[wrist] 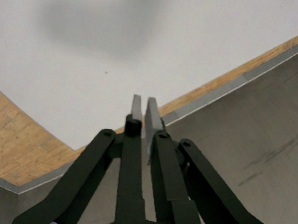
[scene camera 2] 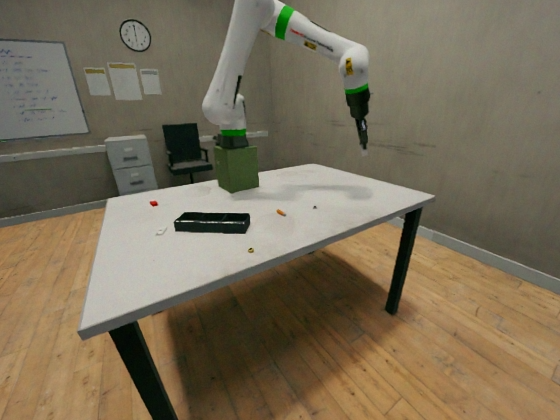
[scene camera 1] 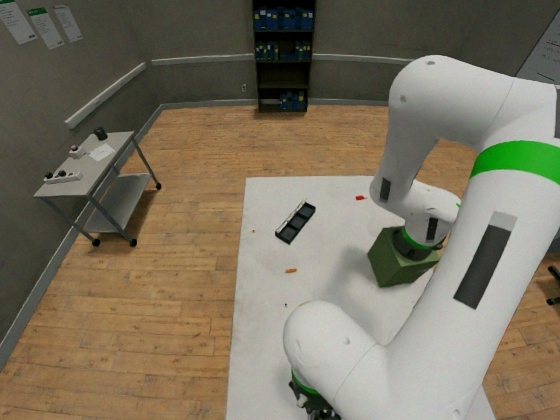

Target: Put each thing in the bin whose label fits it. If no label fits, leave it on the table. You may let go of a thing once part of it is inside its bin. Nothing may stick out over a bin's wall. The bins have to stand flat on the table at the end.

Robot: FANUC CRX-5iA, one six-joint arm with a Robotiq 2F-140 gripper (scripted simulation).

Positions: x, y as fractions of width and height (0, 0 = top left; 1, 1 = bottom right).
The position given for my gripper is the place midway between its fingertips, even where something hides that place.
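There is a black bin tray (scene camera 2: 0.42, 0.53) that I can see, and scene camera 1 gives me the same black bin tray (scene camera 1: 0.52, 0.55) as well. In the wrist view the black bin tray is out of frame. I also see my gripper (wrist: 0.48, 0.48).
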